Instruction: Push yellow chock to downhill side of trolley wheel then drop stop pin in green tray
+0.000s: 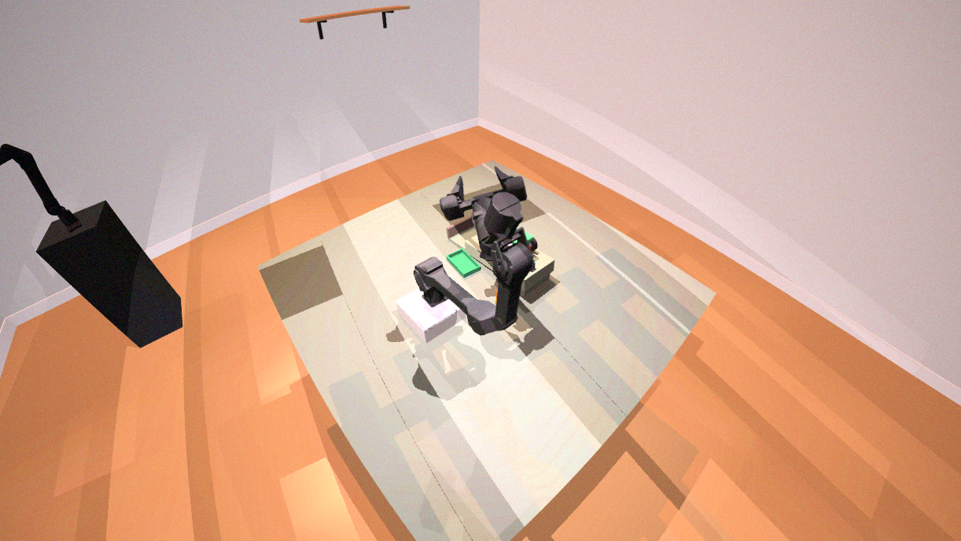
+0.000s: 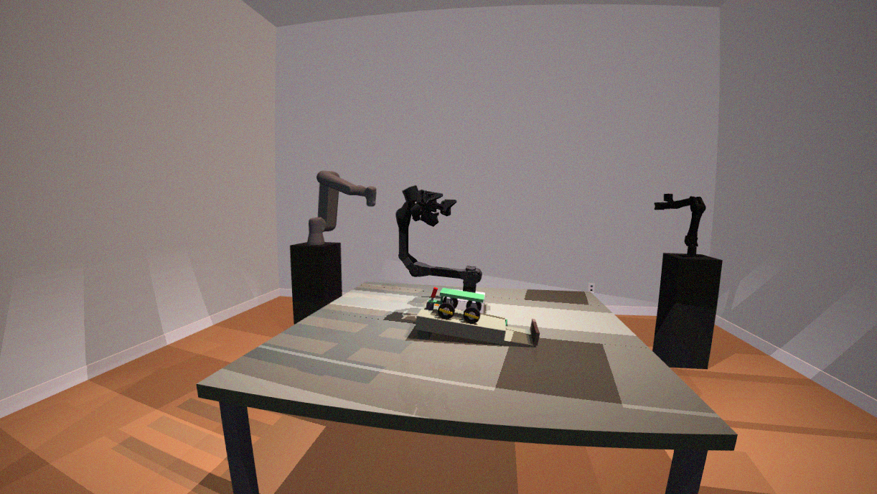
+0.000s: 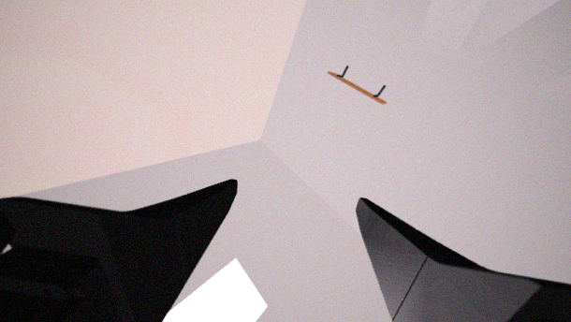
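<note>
The yellow chock lies 9 cm ahead of my gripper tip, 4 cm to the right of it and 47 cm below it. The rest, counted from my gripper tip: red-headed stop pin: 20 cm ahead, 2 cm to the right, 36 cm below; trolley: 21 cm ahead, 9 cm to the left, 38 cm below; beige ramp: 21 cm ahead, 9 cm to the left, 45 cm below.
</note>
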